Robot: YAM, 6 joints.
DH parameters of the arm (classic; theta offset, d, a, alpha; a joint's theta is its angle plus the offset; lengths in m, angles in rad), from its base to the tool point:
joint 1: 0 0.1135 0.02 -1.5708
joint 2: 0 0 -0.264 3.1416
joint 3: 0.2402 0 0.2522 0
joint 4: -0.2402 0 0.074 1.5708
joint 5: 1.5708 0 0 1.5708
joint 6: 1.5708 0.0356 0 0
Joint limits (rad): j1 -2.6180..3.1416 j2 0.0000..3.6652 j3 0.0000..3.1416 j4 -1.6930..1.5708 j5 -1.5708..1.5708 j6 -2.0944..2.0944
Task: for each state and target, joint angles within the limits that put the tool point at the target. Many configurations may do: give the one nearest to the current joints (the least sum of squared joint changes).
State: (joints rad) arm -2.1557 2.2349 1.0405 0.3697 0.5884 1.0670
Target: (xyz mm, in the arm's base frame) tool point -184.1 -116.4 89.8
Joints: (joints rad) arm -2.4647 1.5492 0.3804 0.1354 0.7622 1.0670
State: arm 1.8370 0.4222 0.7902 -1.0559 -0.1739 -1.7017
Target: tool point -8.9 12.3 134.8
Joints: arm 1.8509 0.3204 0.2690 -1.5457 -0.1452 -1.7017
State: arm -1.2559 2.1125 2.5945 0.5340 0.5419 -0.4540
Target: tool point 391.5 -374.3 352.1
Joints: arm -0.7268 2.2627 2.0669 0.4305 0.5818 -0.4540
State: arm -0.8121 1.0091 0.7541 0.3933 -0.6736 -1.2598
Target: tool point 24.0 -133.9 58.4
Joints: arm -1.5136 1.3437 0.0560 0.1935 -0.4759 -1.2598
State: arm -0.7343 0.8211 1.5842 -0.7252 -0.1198 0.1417
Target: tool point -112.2 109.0 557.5
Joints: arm -0.7426 0.4616 1.8697 -0.6523 -0.1249 0.1417
